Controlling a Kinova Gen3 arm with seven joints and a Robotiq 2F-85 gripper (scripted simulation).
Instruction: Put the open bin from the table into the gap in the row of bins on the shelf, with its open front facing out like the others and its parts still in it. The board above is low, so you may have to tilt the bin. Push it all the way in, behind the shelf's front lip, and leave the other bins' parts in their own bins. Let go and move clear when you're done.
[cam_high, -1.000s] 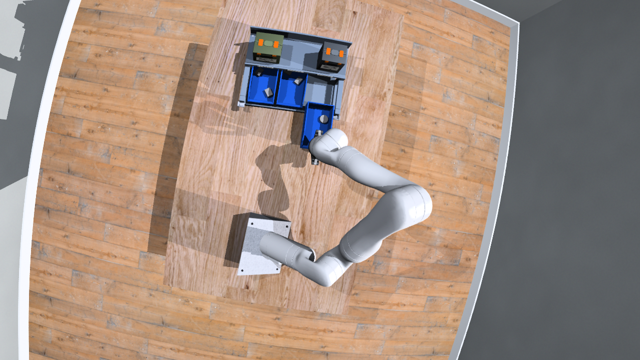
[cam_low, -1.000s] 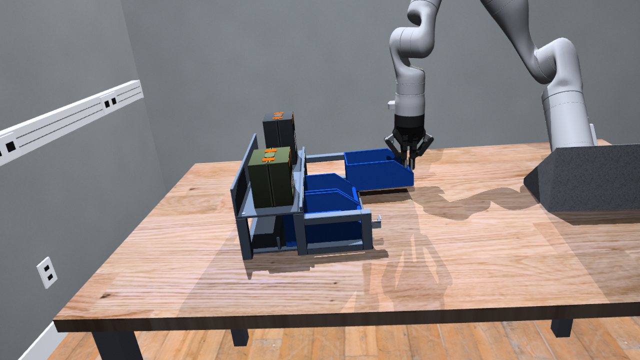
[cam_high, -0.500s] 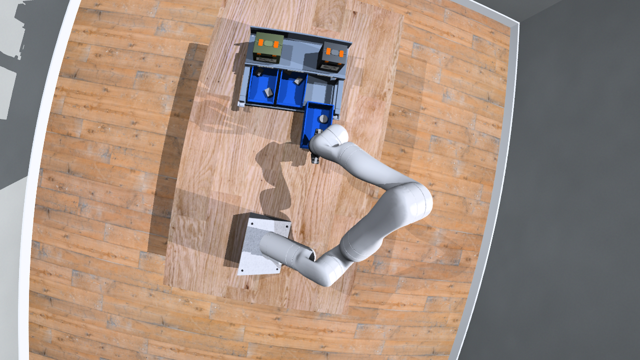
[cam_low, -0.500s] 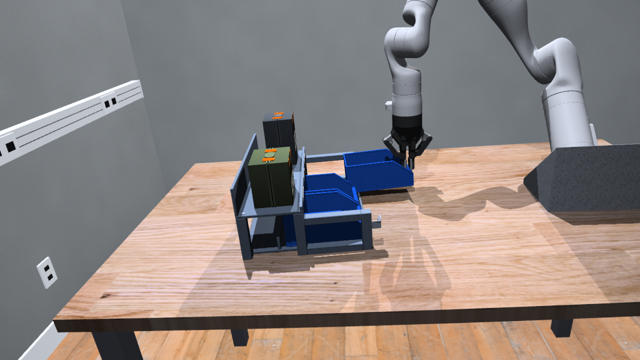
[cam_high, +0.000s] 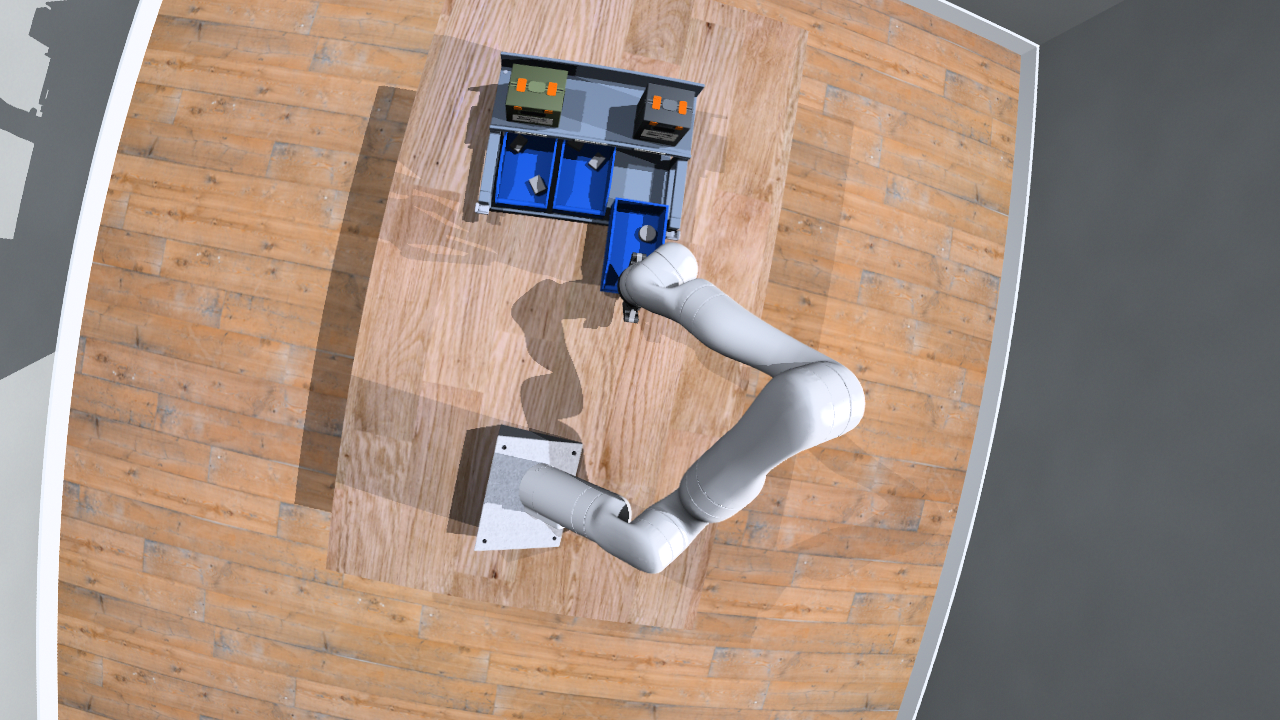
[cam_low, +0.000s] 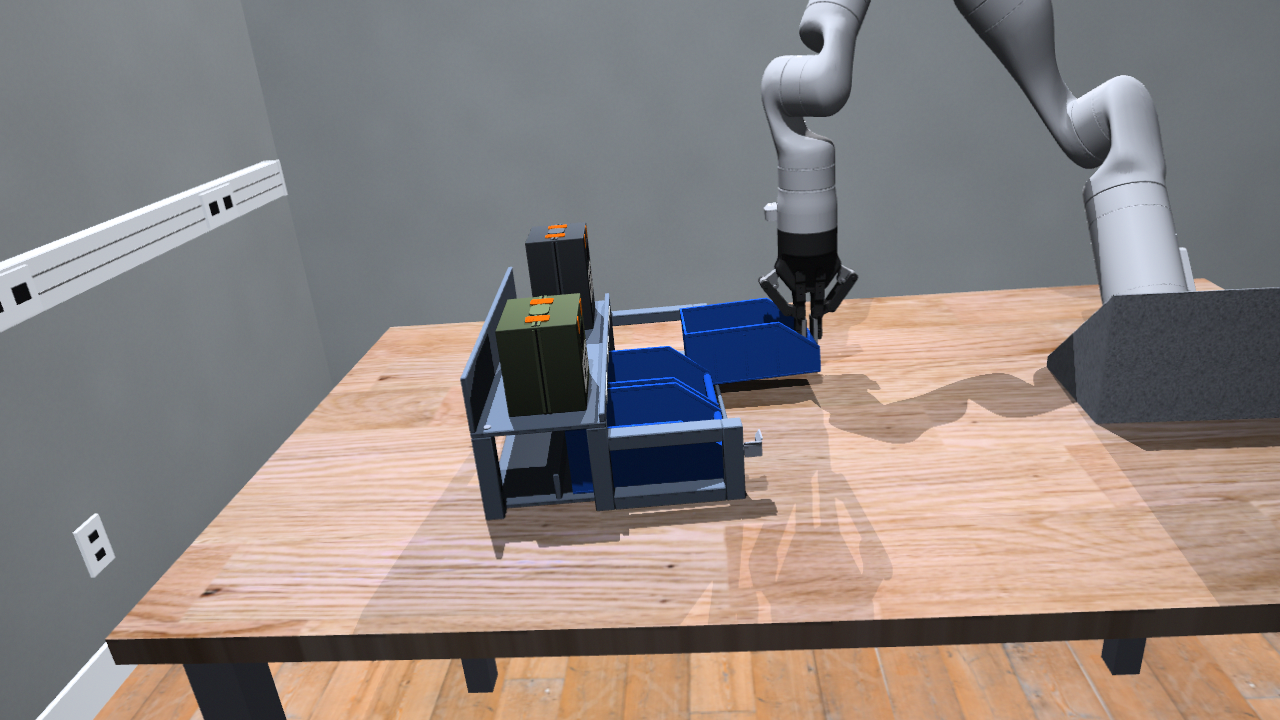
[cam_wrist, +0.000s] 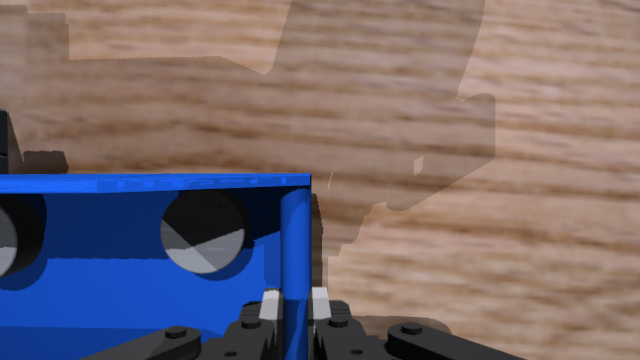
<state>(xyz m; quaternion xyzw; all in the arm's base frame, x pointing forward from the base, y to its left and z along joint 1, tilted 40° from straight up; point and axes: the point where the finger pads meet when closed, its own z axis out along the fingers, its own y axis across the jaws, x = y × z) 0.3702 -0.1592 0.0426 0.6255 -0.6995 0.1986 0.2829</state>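
The round grey part lies 120 mm ahead of my hand, 30 mm to the right of it and 30 mm below it. The rest, counted from my hand: green box: 330 mm ahead, 210 mm to the left, 90 mm above; dark box: 320 mm ahead, 20 mm to the right, 100 mm above; shelf: 260 mm ahead, 100 mm to the left, 10 mm above.
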